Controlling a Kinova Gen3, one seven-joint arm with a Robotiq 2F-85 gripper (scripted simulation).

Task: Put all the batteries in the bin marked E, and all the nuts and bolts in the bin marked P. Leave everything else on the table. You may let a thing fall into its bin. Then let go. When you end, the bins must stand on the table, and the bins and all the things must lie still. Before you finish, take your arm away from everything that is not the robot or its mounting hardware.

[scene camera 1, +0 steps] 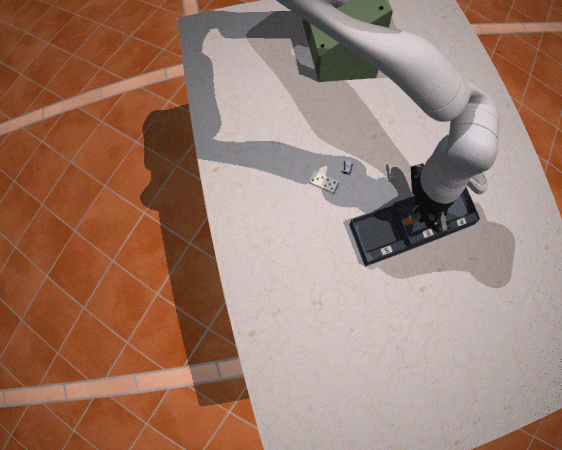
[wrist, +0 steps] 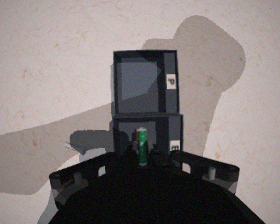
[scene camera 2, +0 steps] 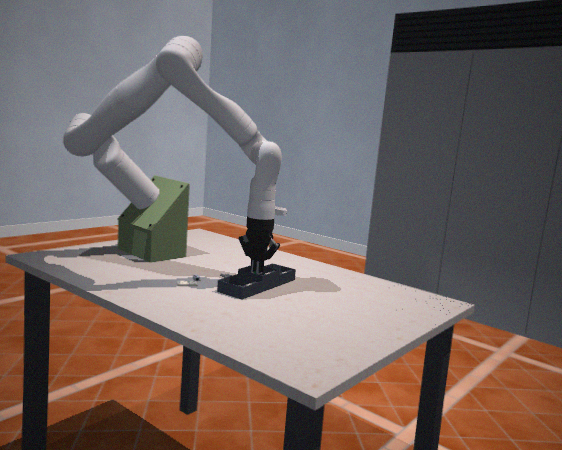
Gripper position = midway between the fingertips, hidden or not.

Note:
In view: the gripper (scene camera 2: 256, 273) and a bin tray (scene camera 1: 380, 228).
The bin tray is seen too in the wrist view (wrist: 141, 78) and in scene camera 2 (scene camera 2: 277, 275). The gripper also shows in scene camera 1 (scene camera 1: 418, 215) and in the wrist view (wrist: 142, 148).

